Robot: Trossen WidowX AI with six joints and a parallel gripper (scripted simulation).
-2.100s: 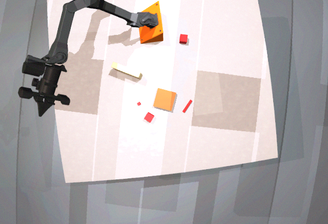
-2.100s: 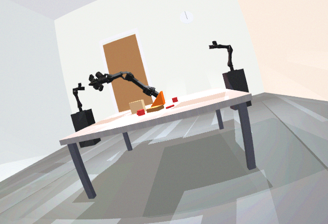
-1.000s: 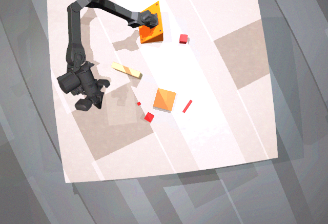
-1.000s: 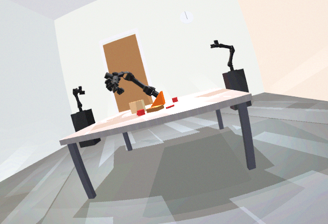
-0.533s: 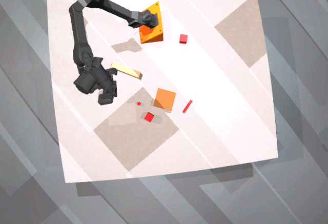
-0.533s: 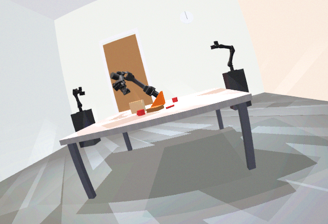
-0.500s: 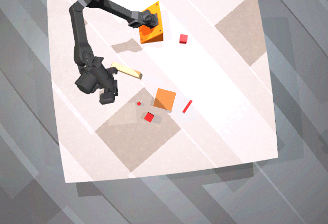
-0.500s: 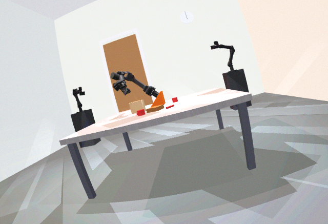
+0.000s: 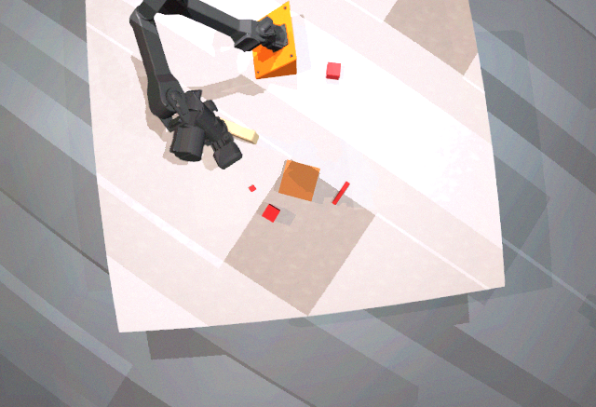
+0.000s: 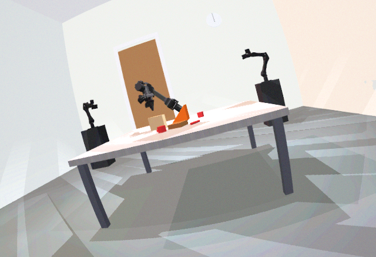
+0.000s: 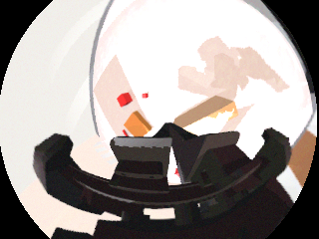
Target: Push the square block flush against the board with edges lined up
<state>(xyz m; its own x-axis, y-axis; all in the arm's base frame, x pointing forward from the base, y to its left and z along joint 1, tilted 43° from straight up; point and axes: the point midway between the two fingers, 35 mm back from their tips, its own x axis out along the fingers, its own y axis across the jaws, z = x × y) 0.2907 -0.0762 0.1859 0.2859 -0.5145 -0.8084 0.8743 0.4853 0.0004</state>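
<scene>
The board is 100 mm below my gripper tip, 60 mm behind it and 10 mm to the right of it. Also, from my gripper tip: orange square block: 170 mm to the left, 140 mm below, 120 mm ahead; tiny red piece: 140 mm below, 120 mm ahead, 20 mm to the left; thin red stick: 290 mm to the left, 180 mm ahead, 150 mm below.
</scene>
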